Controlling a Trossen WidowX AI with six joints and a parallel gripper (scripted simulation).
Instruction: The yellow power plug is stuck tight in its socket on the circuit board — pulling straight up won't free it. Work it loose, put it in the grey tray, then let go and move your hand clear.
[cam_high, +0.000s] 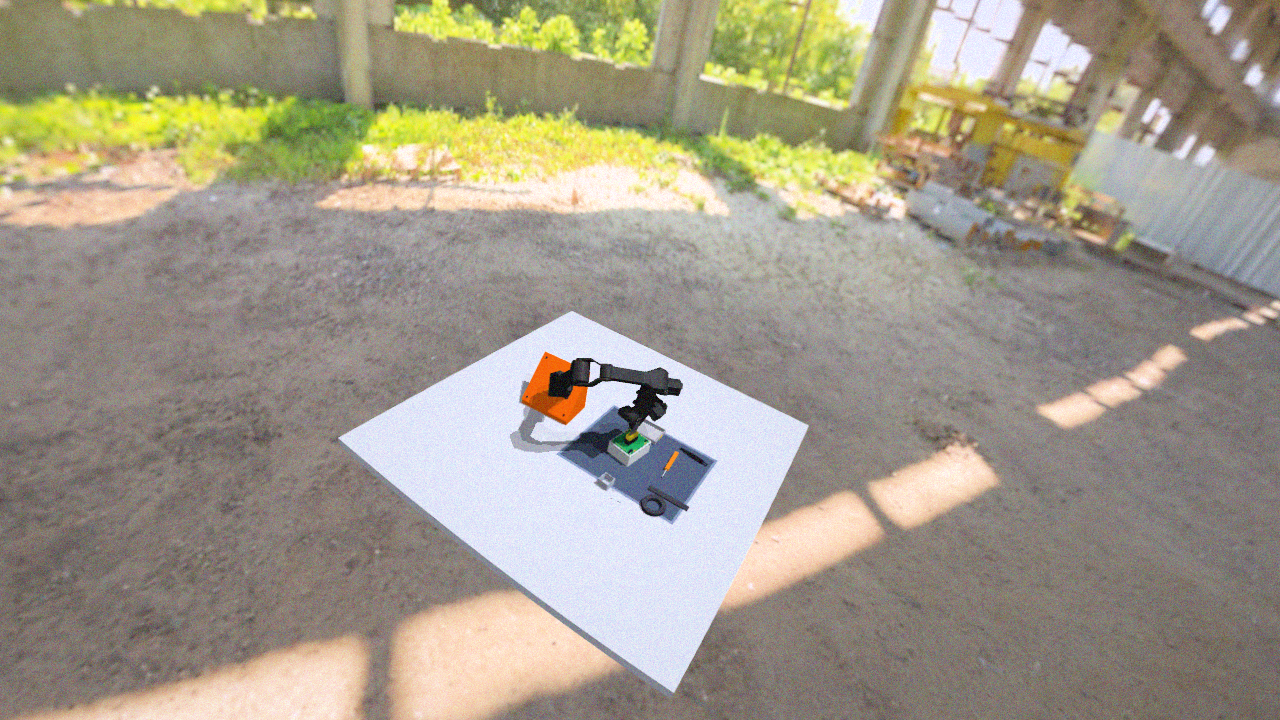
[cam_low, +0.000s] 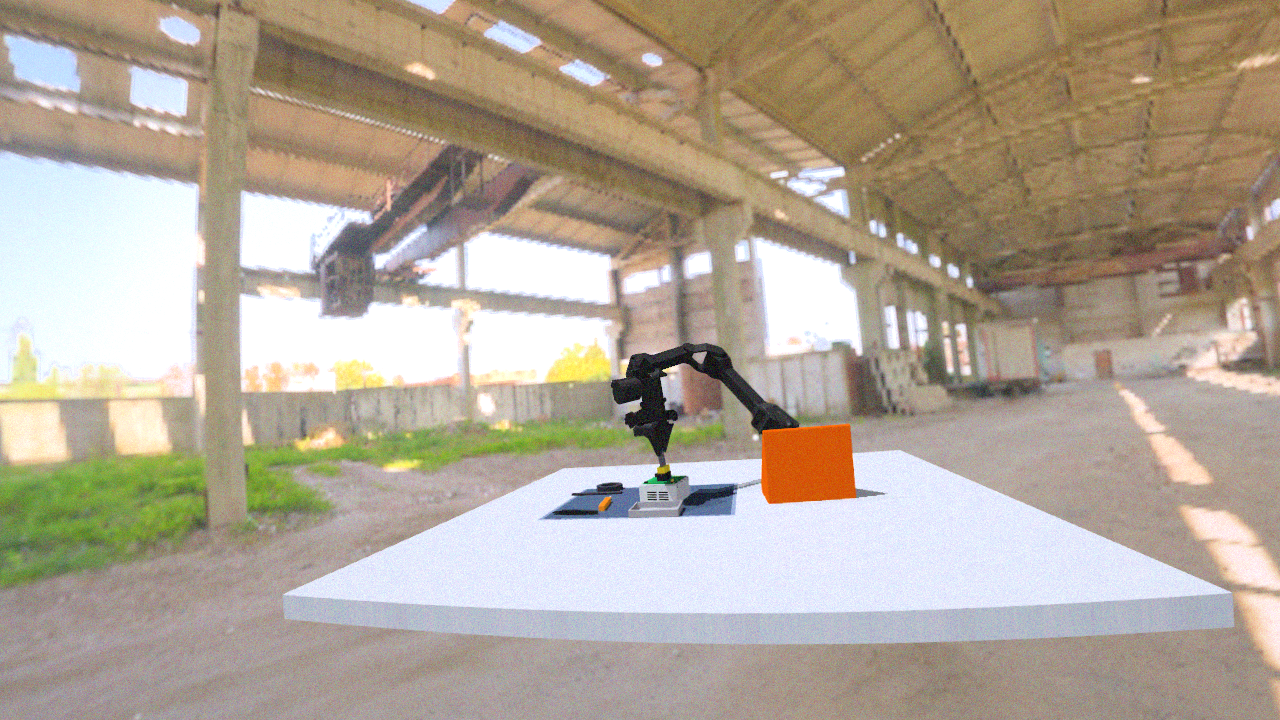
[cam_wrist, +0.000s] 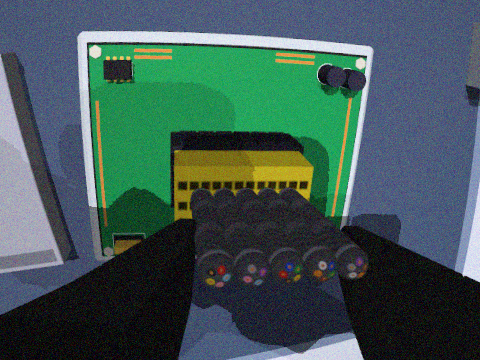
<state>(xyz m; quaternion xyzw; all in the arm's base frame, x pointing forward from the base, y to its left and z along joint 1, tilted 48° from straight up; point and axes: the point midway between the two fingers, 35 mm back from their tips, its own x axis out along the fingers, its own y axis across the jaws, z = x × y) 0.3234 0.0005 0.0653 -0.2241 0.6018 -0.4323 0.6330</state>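
Now: the yellow power plug 4 cm below my gripper tip. The rest, counted from my gripper tip: dark mat (12 cm below, 5 cm ahead, 1 cm to the right); then black rod (21 cm ahead, 12 cm to the right, 12 cm below).
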